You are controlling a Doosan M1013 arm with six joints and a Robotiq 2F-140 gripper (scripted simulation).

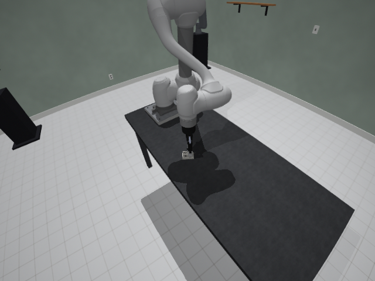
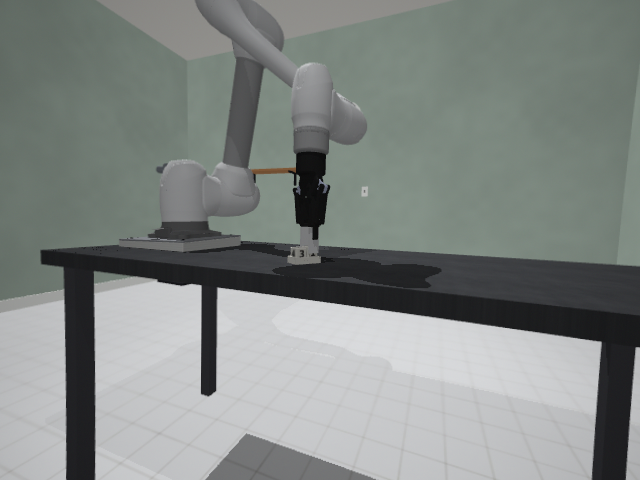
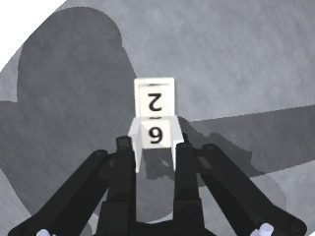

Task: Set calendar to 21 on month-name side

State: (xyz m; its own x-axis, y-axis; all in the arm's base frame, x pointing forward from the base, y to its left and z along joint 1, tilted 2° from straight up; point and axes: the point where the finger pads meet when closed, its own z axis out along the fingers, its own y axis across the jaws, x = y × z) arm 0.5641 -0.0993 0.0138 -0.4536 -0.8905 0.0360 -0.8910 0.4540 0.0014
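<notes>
Now: the cube 30 mm below my hand. The rest, counted from my hand: white tray (50 mm below, 10 mm to the right, 10 mm behind).
</notes>
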